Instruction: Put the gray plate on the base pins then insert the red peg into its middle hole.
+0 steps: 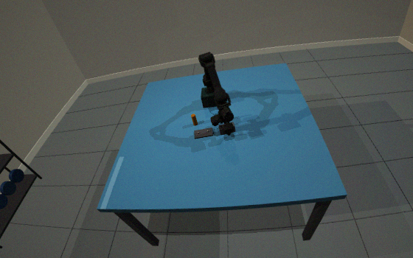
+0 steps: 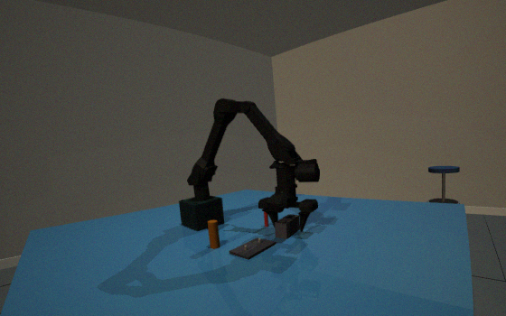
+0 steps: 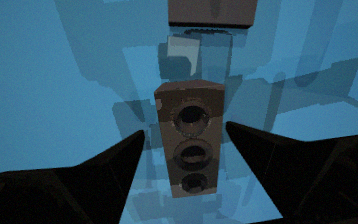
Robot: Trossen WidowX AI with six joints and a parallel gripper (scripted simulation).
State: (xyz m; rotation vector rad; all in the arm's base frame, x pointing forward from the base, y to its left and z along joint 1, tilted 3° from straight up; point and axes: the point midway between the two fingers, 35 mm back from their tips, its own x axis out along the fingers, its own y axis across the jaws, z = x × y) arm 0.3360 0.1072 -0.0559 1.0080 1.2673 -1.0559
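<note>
The gray plate lies 3 cm above my gripper tip. The rest, counted from my gripper tip: red peg 11 cm behind, 3 cm above, 1 cm to the left; then dark flat base 16 cm to the right; then orange cylinder 22 cm to the right, 9 cm behind, 3 cm above.
</note>
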